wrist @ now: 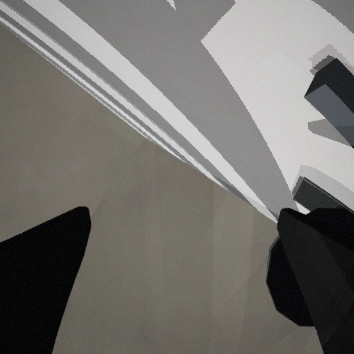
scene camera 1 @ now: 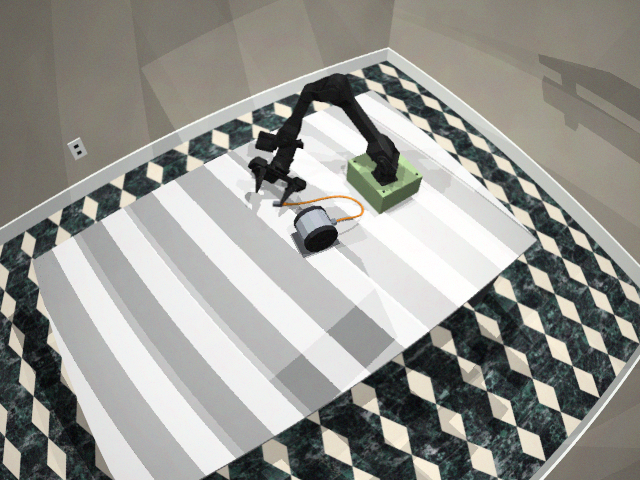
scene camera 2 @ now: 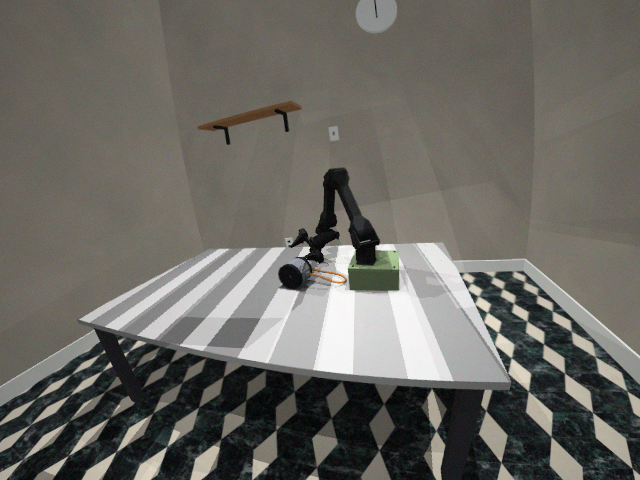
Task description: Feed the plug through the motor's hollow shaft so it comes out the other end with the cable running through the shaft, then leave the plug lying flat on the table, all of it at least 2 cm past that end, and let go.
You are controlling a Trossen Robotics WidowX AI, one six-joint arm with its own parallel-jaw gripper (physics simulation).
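Pixels of known places: gripper, fingertip midpoint: [wrist: 187, 219] [scene camera 1: 268, 198] [scene camera 2: 294, 253]; arm's base, link origin: [scene camera 1: 384, 176] [scene camera 2: 366, 261].
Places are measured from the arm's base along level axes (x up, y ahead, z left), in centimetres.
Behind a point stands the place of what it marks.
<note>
The motor [scene camera 1: 314, 227] @(x 1.3, y 29.4, z 7.8 cm) [scene camera 2: 295, 272] @(x -1.1, y 24.6, z 10.3 cm) is a light grey cylinder with black ends, lying on its side; its black end [wrist: 287, 285] @(x -0.8, y 29.3, z 0.6 cm) shows partly behind a finger in the wrist view. The orange cable [scene camera 1: 361, 205] @(x -7.9, y 8.9, z 1.6 cm) [scene camera 2: 341, 279] @(x -7.6, y 8.9, z 2.4 cm) loops from a small grey fitting on the motor's side round to the plug. The plug [scene camera 1: 277, 203] @(x -7.4, y 32.2, z -11.2 cm) [wrist: 334, 95] @(x -7.4, y 32.5, z -12.6 cm) is a small dark grey block near the motor's rear end, outside the shaft; it cannot be made out in scene camera 2. My gripper [scene camera 1: 269, 197] @(x -1.4, y 35.6, z -9.7 cm) [scene camera 2: 300, 252] @(x -1.4, y 35.6, z -9.7 cm) [wrist: 187, 219] @(x -1.4, y 35.6, z -9.7 cm) is open and empty, with one fingertip close to the plug in scene camera 1.
The motor sits on a thin dark grey base [scene camera 1: 306, 252] @(x -8.6, y 32.4, z 8.6 cm) on the striped table [scene camera 1: 206, 310] @(x -8.8, y 66.6, z 12.2 cm) [scene camera 2: 289, 330] @(x -8.8, y 15.6, z 33.8 cm). The arm stands on a green block [scene camera 1: 385, 198] @(x -1.4, y 4.1, z 6.8 cm) [scene camera 2: 374, 279] @(x -4.4, y -3.9, z 5.9 cm), near the cable's loop. A wall shelf [scene camera 2: 250, 116] is high behind the table.
</note>
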